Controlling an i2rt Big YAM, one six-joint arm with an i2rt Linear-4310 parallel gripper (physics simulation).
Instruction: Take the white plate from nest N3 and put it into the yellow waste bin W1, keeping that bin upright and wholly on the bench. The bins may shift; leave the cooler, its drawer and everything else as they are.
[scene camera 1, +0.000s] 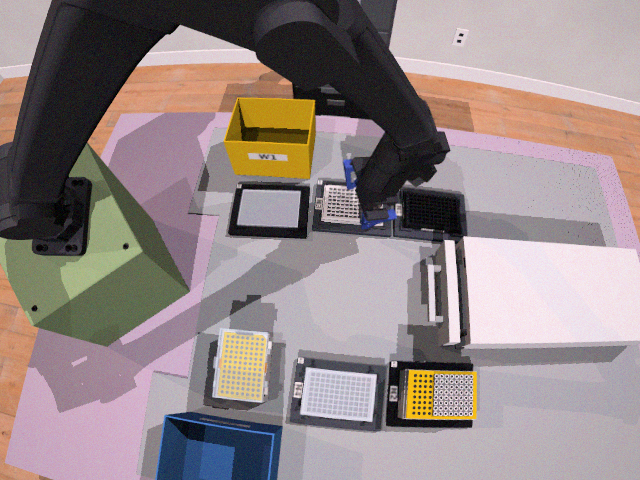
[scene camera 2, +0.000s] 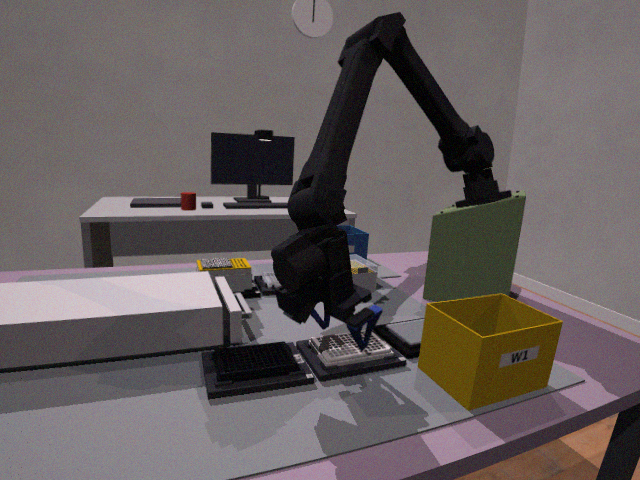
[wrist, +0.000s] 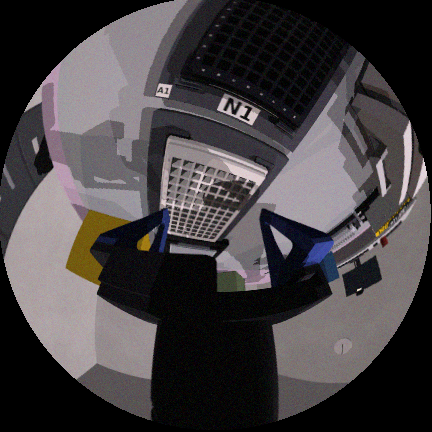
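Seen in the pictures: gripper, between the fingertips: (scene camera 1: 356, 208) (scene camera 2: 343, 337) (wrist: 214, 213); arm's base, origin of its link: (scene camera 1: 64, 217) (scene camera 2: 483, 202).
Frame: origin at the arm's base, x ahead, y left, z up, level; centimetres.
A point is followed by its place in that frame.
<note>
A white plate (scene camera 1: 336, 201) {x 44.2, y 12.0, z -23.0 cm} (scene camera 2: 336, 353) {x 51.8, y 12.9, z -23.2 cm} (wrist: 190, 200) {x 48.9, y 12.3, z -23.1 cm} with a grid of wells sits in a dark nest (scene camera 1: 330, 227) {x 42.6, y 6.7, z -24.4 cm} (scene camera 2: 320, 369) {x 55.8, y 14.4, z -24.4 cm} (wrist: 156, 150) {x 53.2, y 15.7, z -24.4 cm} beside nest N1. This nest's label is too blurred to read in scene camera 1. My gripper (scene camera 1: 358, 206) {x 48.2, y 9.8, z -22.5 cm} (scene camera 2: 344, 336) {x 48.2, y 9.8, z -22.5 cm} (wrist: 214, 213) {x 48.2, y 9.8, z -22.5 cm} is open and empty, low over this plate, with its blue fingers spread wide apart toward opposite sides. The yellow bin W1 (scene camera 1: 294, 165) {x 35.9, y 20.3, z -20.7 cm} (scene camera 2: 449, 356) {x 40.2, y 26.9, z -19.6 cm} (wrist: 85, 245) {x 40.7, y 29.6, z -18.7 cm} stands upright on the bench, behind and to the left of the plate in scene camera 1. The arm hides part of the plate there.
Nest N1 with a black plate (scene camera 1: 431, 209) {x 64.5, y 9.0, z -23.3 cm} (scene camera 2: 253, 359) {x 65.1, y 8.7, z -23.3 cm} adjoins the white plate's nest. A grey pad (scene camera 1: 268, 208) {x 29.9, y 11.7, z -23.6 cm} lies on the other side. The white cooler (scene camera 1: 547, 289) {x 83.0, y -12.7, z -17.2 cm} (scene camera 2: 108, 310) {x 85.5, y -5.4, z -17.2 cm} and its drawer front (scene camera 1: 450, 294) {x 62.8, y -11.0, z -18.5 cm} stand nearby. A blue bin (scene camera 1: 219, 454) {x 19.1, y -36.5, z -25.2 cm} is farther off.
</note>
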